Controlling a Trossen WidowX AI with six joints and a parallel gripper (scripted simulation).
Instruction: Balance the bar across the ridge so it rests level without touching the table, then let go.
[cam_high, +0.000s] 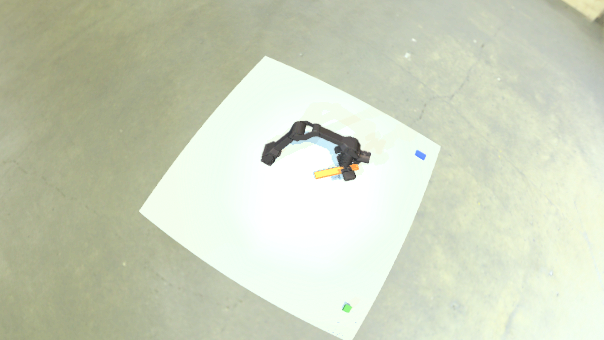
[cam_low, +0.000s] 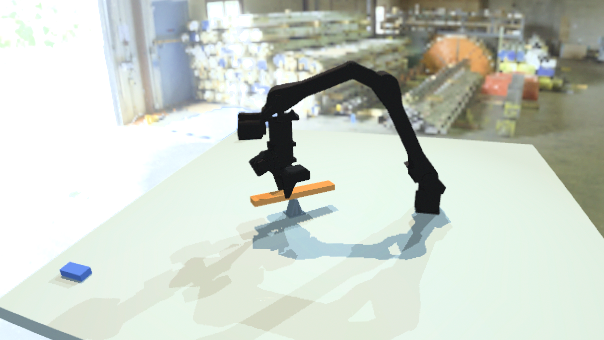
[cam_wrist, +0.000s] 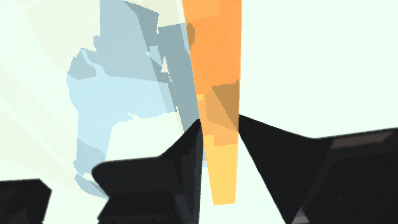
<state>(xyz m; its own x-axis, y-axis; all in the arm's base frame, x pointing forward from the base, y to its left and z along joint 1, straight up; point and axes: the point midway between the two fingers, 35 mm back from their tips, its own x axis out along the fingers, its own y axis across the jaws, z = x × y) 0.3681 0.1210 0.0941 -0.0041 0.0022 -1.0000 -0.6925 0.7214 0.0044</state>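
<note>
Now: the orange bar 2 cm behind my gripper tip and 2 cm to the right of it. The rest, counted from my gripper tip: blue block: 37 cm ahead, 38 cm to the left, 5 cm below; then green block: 37 cm ahead, 62 cm to the right, 4 cm below.
</note>
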